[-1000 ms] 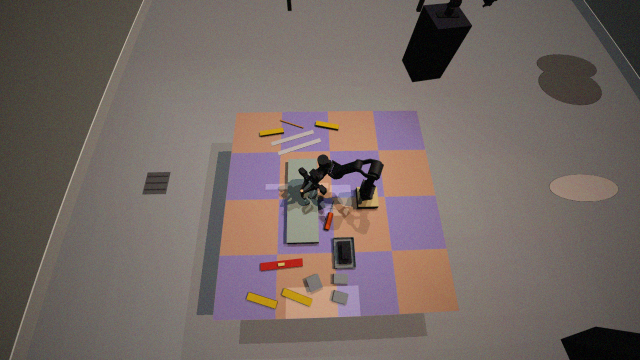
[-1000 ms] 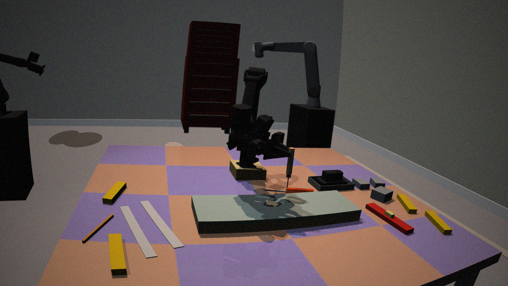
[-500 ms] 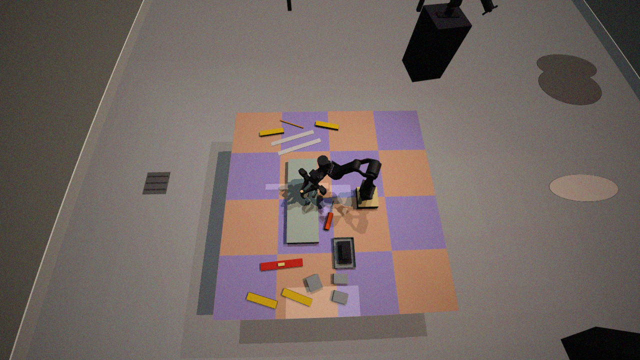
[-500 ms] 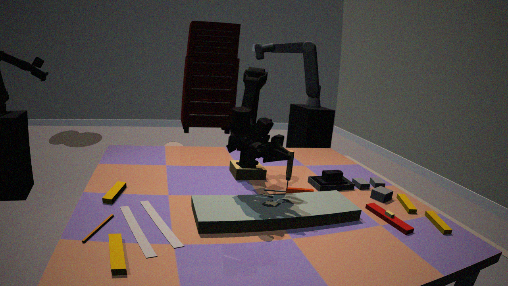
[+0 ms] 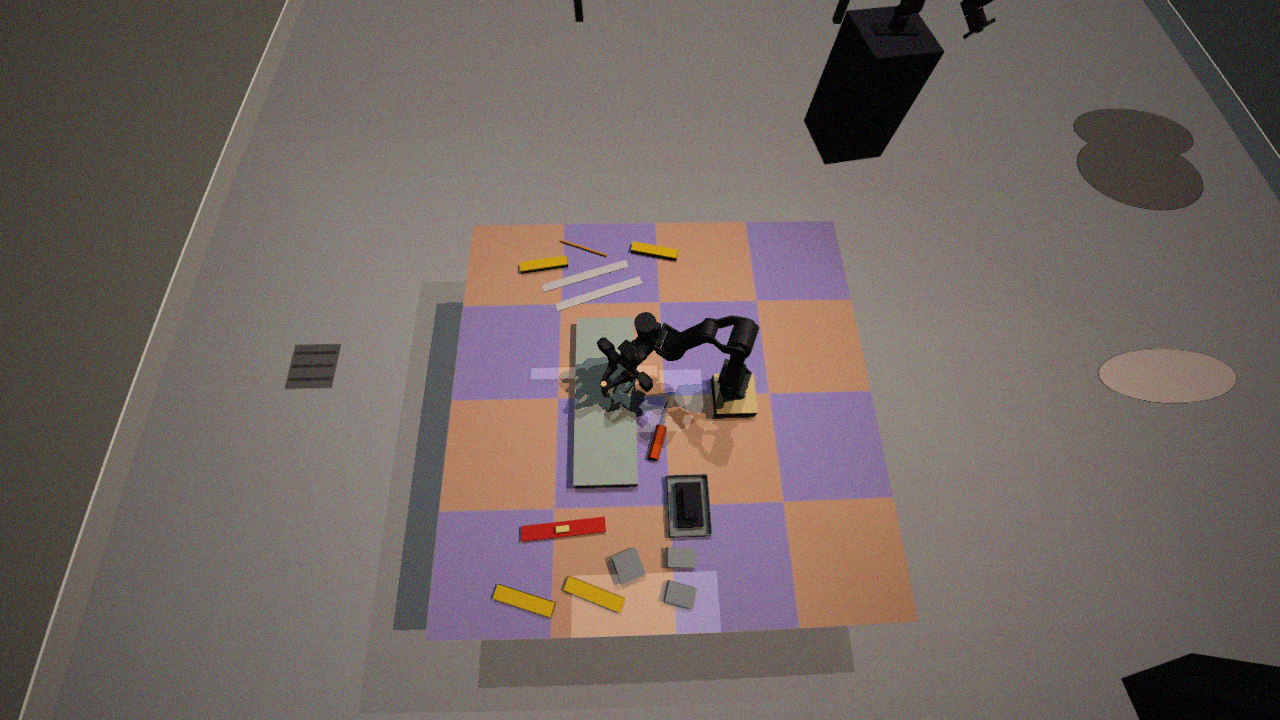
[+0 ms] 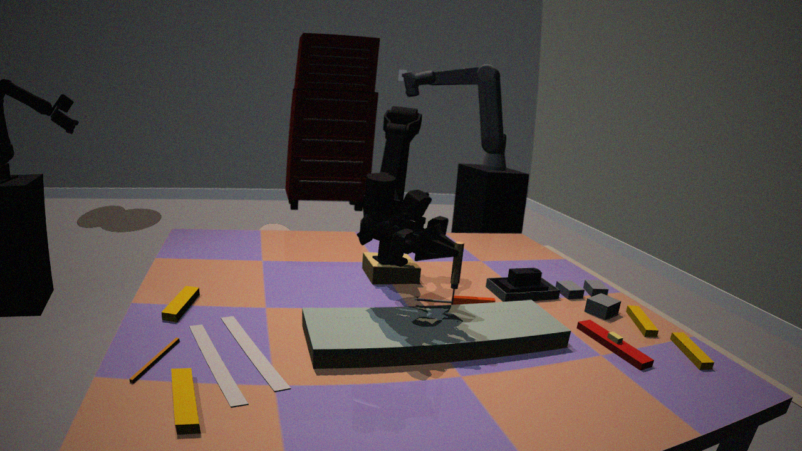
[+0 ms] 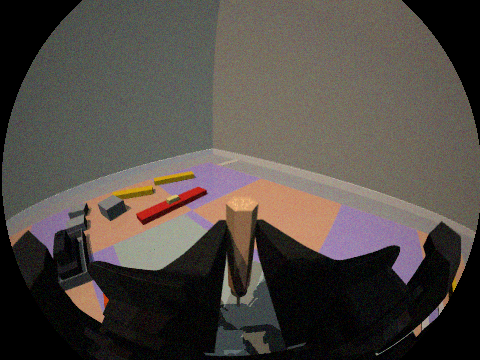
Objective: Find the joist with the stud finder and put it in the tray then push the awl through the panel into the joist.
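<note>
My gripper tip is now 6 cm above the awl. Also, from my gripper tip: stud finder 35 cm to the left, 17 cm behind, 14 cm below; tray 33 cm to the left, 17 cm below, 17 cm behind; red level 32 cm to the left, 18 cm ahead, 17 cm below.
</note>
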